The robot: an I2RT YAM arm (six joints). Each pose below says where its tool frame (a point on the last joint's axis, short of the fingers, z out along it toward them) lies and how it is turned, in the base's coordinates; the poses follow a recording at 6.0 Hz.
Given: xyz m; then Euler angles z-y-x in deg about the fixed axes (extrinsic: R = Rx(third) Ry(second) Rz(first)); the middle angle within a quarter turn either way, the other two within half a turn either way.
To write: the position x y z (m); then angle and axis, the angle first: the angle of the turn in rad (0 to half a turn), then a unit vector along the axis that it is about. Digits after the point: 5 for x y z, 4 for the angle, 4 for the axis.
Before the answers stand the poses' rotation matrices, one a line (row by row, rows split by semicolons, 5 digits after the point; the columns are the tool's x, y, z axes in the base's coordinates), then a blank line. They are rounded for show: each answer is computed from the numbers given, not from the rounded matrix.
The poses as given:
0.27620, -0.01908, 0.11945, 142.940, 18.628, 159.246
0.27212, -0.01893, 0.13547, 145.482, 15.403, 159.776
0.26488, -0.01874, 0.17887, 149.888, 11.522, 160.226
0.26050, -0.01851, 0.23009, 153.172, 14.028, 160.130
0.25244, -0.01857, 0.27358, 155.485, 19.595, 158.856
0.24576, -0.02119, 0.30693, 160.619, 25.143, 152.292
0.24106, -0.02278, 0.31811, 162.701, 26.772, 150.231
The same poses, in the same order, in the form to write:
-0.75620 -0.57108 0.31942; -0.65387 0.67801 -0.33579; -0.02481 -0.46279 -0.88612
-0.79435 -0.54631 0.26561; -0.60738 0.72112 -0.33327; -0.00946 -0.42606 -0.90464
-0.84761 -0.49158 0.19974; -0.53057 0.78014 -0.33149; 0.00713 -0.38696 -0.92207
-0.86575 -0.43785 0.24240; -0.49796 0.80206 -0.32975; -0.05003 -0.40619 -0.91242
-0.85716 -0.39090 0.33537; -0.49706 0.79840 -0.33982; -0.13492 -0.45798 -0.87866
-0.85395 -0.30041 0.42488; -0.48015 0.76960 -0.42091; -0.20054 -0.56344 -0.80144
-0.85242 -0.26548 0.45044; -0.47165 0.76227 -0.44328; -0.22567 -0.59031 -0.77499

0.27620, -0.01908, 0.11945, 2.9524, -0.3376, 0.9152, -0.2201
0.27212, -0.01893, 0.13547, 2.9927, -0.3128, 0.9272, -0.2059
0.26488, -0.01874, 0.17887, 3.0393, -0.2716, 0.9433, -0.1909
0.26050, -0.01851, 0.23009, 2.9869, -0.2480, 0.9489, -0.1951
0.25244, -0.01857, 0.27358, 2.8908, -0.2380, 0.9474, -0.2139
0.24576, -0.02119, 0.30693, 2.8020, -0.2140, 0.9388, -0.2698
0.24106, -0.02278, 0.31811, 2.7723, -0.2036, 0.9365, -0.2856

